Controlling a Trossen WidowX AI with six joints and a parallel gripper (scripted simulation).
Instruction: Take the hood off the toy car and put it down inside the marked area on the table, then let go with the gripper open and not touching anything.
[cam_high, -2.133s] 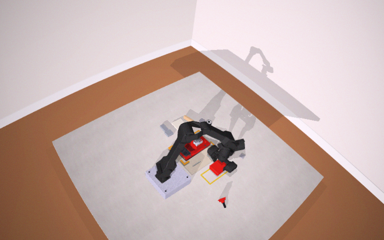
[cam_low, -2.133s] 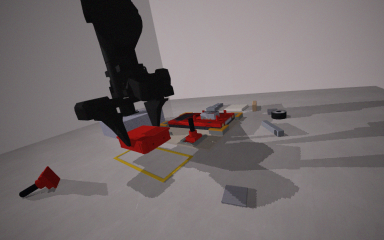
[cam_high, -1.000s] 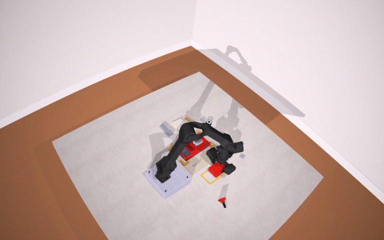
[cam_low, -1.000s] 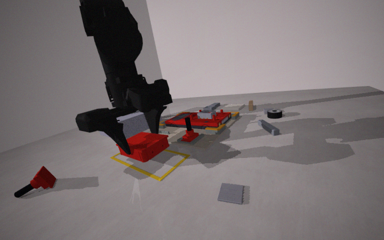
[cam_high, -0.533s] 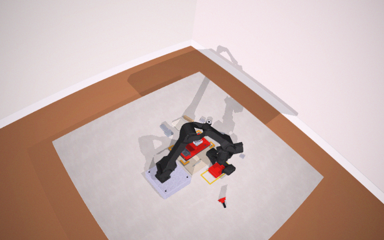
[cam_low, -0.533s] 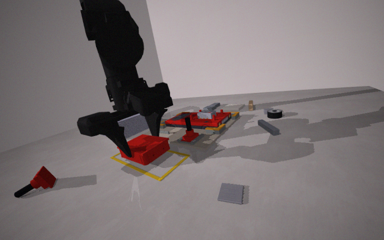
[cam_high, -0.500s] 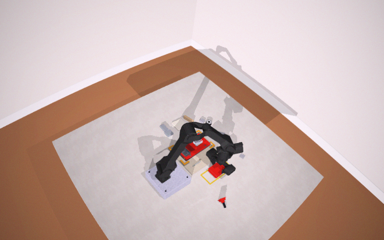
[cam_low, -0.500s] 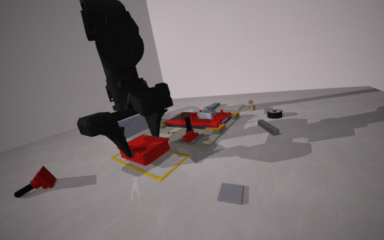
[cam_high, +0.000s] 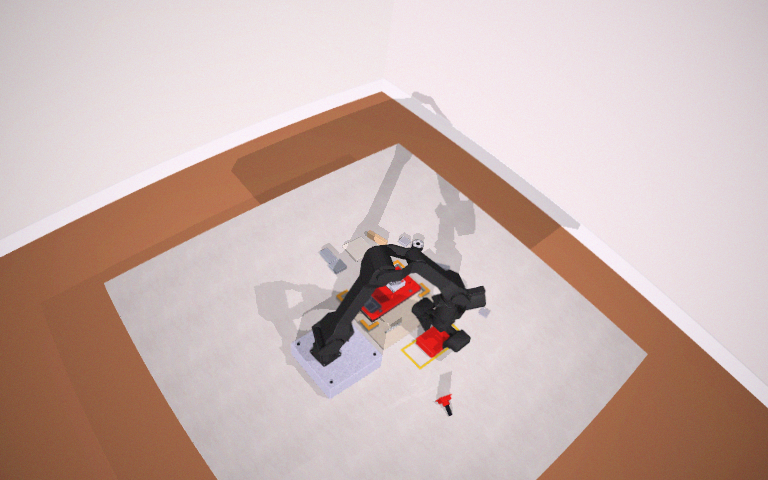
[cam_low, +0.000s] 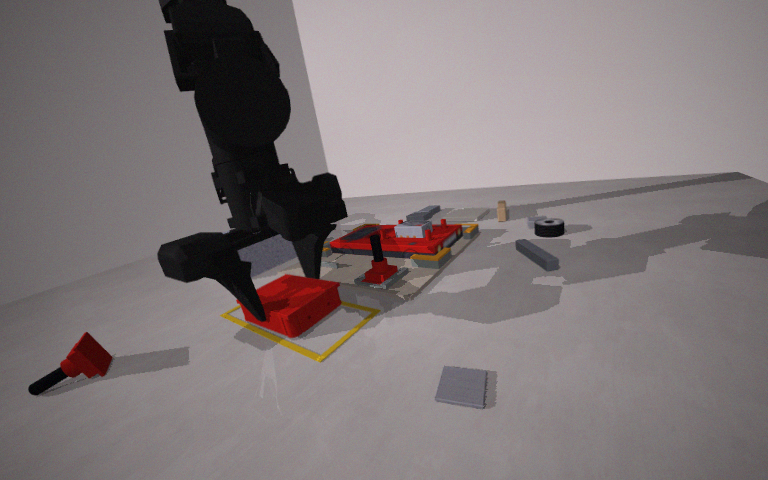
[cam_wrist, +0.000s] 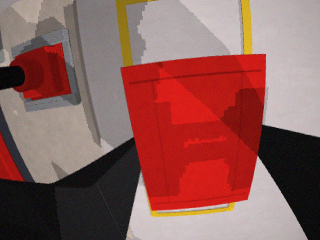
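My gripper tip is now right at the red car hood. From my gripper tip the other things lie so: wooden block 40 cm to the left, 14 cm ahead; black wheel 30 cm to the left, 23 cm ahead, 1 cm below.
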